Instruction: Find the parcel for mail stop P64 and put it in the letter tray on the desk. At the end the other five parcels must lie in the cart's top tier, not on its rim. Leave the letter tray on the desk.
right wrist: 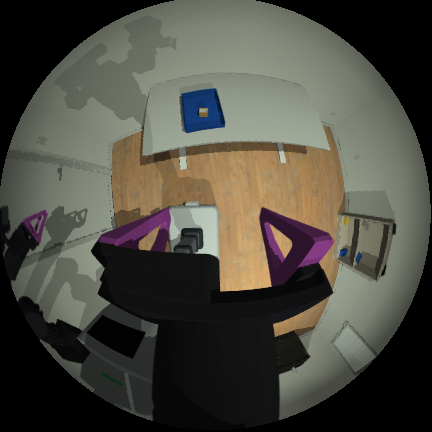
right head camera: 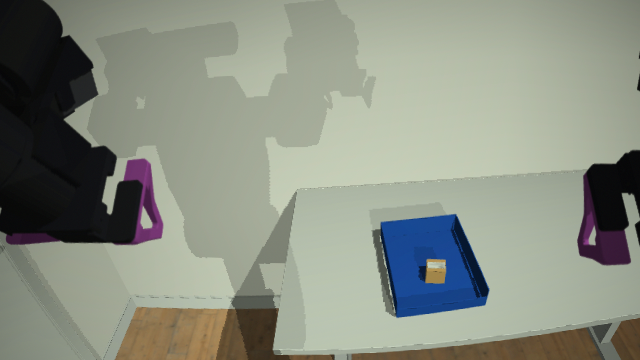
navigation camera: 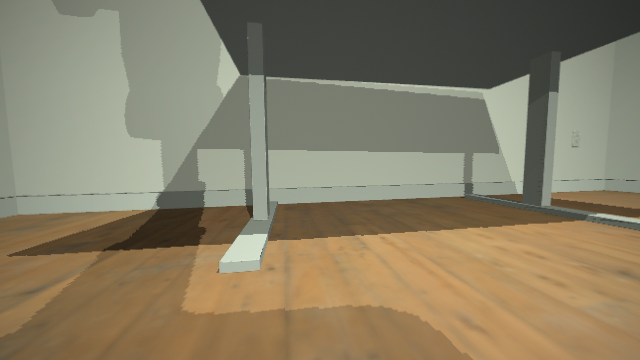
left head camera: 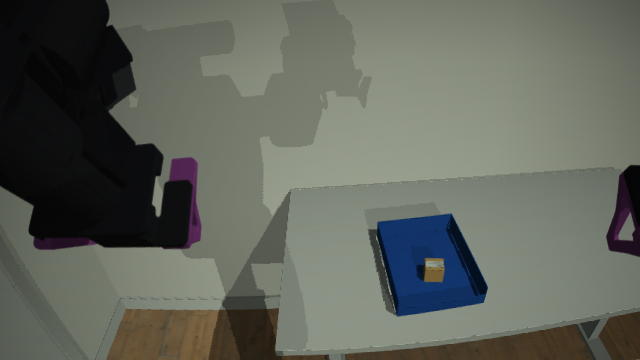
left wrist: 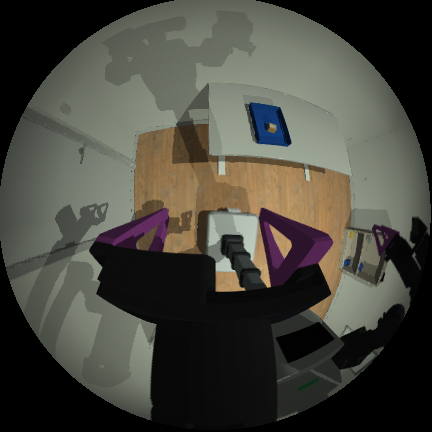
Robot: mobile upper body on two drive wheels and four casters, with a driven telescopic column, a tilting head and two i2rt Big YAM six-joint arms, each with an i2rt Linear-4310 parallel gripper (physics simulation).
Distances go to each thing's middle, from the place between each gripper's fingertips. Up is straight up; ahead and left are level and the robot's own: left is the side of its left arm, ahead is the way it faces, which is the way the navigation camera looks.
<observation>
I see the blue letter tray (right head camera: 407,244) 650 mm ahead of my left hand, 640 mm below it and 380 mm to the right of it.
Now: right hand 660 mm short of the blue letter tray, 80 mm to the right of it and 630 mm above it.
</observation>
